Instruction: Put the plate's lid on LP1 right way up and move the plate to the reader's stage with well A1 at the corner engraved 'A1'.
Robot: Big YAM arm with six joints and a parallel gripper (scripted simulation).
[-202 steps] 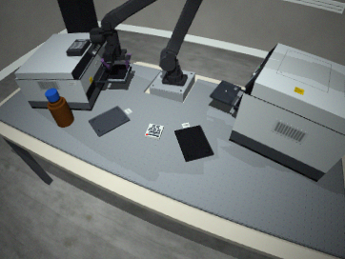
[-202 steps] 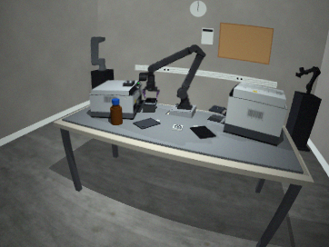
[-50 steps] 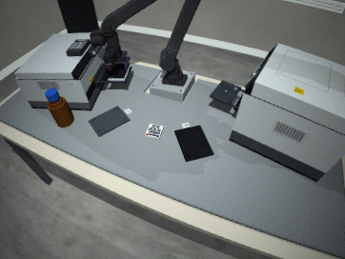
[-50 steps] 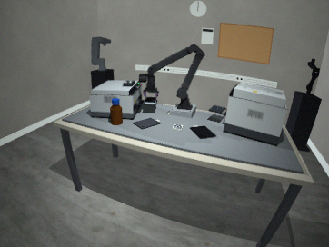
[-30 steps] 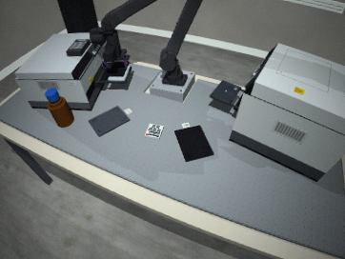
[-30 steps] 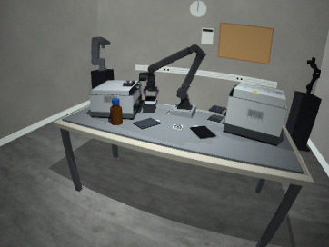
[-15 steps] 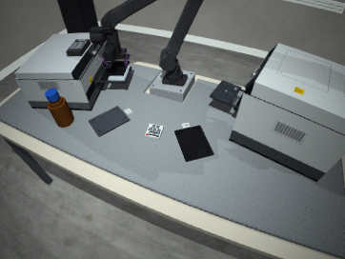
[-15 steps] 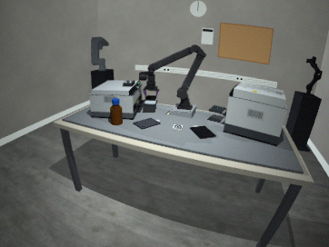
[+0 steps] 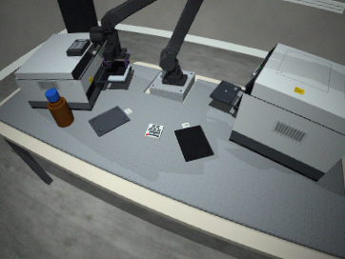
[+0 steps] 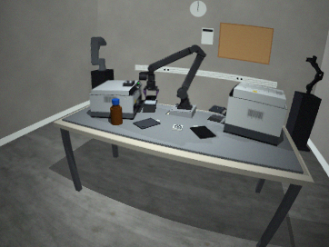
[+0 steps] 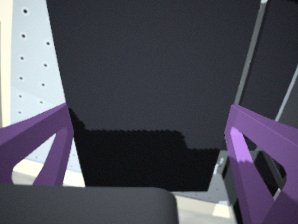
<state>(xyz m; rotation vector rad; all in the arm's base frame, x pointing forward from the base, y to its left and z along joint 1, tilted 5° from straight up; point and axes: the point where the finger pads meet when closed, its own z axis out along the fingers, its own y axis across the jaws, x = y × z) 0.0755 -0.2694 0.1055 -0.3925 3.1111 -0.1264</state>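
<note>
My gripper is now 30 mm above the white multi-well plate. Also, from my hand: label: 170 mm ahead, 120 mm to the left, 130 mm below; lidded plate: right at my hand; LP1 pad: 260 mm ahead, 60 mm to the left, 120 mm below.
</note>
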